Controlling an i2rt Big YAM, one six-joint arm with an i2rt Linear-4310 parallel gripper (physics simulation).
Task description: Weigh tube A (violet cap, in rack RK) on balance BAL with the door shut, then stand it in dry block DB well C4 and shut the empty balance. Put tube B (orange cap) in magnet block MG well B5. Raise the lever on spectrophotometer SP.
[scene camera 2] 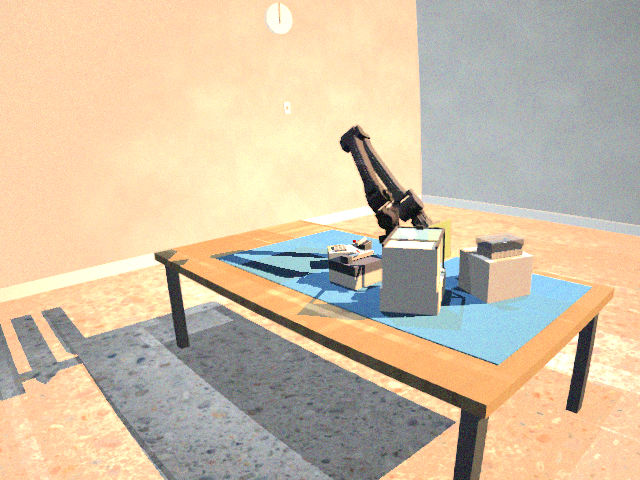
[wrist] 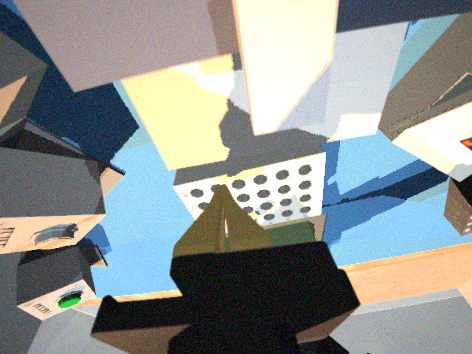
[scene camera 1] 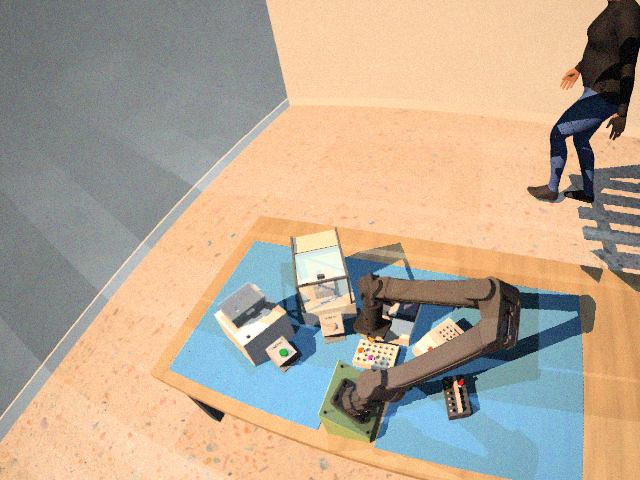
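My gripper [scene camera 1: 368, 338] [wrist: 222, 190] is shut and empty, just above the white rack RK [scene camera 1: 390, 356] [wrist: 316, 191]. The violet cap of tube A [scene camera 1: 370, 357] and the orange cap of tube B [scene camera 1: 360, 350] show in the rack in scene camera 1; the fingers hide both caps in the wrist view. The glass-topped balance BAL [scene camera 1: 315, 241] [scene camera 2: 410, 281] stands behind the rack; I cannot tell its door state. The pale dry block DB [scene camera 1: 448, 330] is right of the rack. The dark block with a red cap [scene camera 1: 451, 410] looks like magnet block MG. SP and its lever cannot be made out surely.
A grey-white instrument [scene camera 1: 253, 330] [scene camera 2: 500, 279] with a dark lid stands left, with a green-button box [scene camera 1: 283, 352] [wrist: 60, 285] before it. A dark-topped box [scene camera 1: 404, 328] [scene camera 2: 356, 276] is partly behind my arm. The green arm base [scene camera 1: 336, 418] is near the table edge.
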